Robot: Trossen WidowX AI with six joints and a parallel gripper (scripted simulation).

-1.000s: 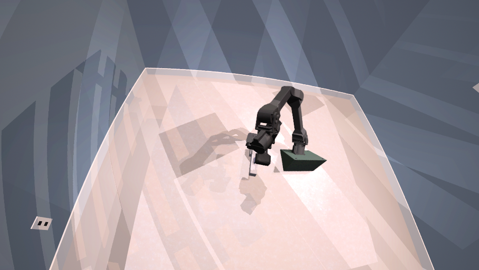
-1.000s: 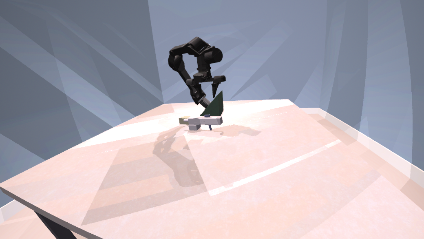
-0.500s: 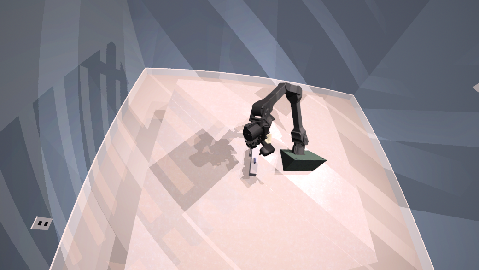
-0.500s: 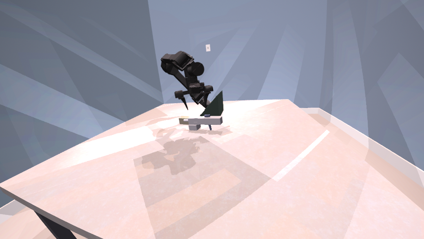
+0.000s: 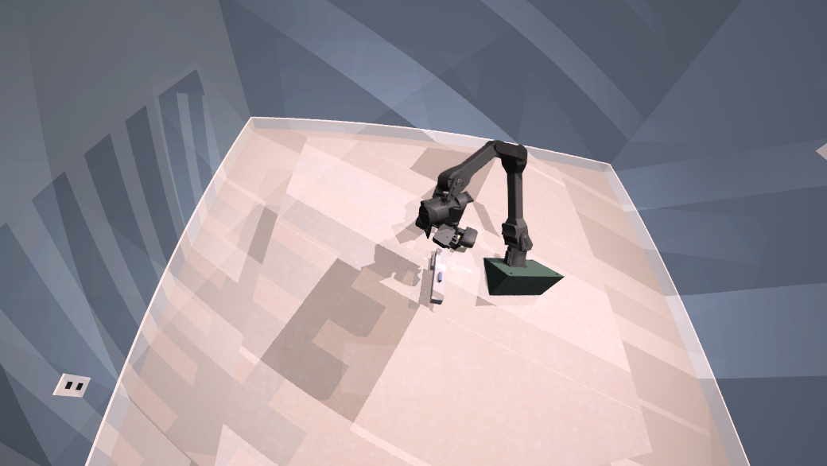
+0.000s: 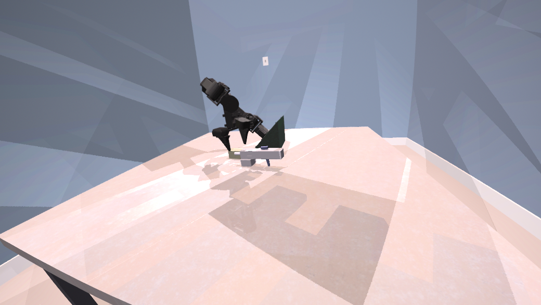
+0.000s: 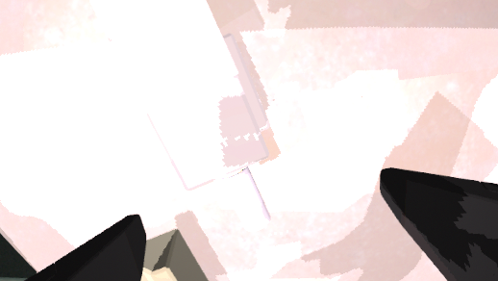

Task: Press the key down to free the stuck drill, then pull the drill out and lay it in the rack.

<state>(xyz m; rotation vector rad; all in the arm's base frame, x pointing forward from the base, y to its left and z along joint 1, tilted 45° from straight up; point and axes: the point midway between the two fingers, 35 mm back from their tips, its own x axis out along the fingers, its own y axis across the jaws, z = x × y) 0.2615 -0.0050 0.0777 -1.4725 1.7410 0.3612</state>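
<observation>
Now: the drill 40 mm to the left of my gripper tip and 30 mm below it. The rest, counted from my gripper tip: rack (90 mm behind, 60 mm to the right, 60 mm below); blue key (120 mm to the left, 30 mm below, 10 mm ahead).
</observation>
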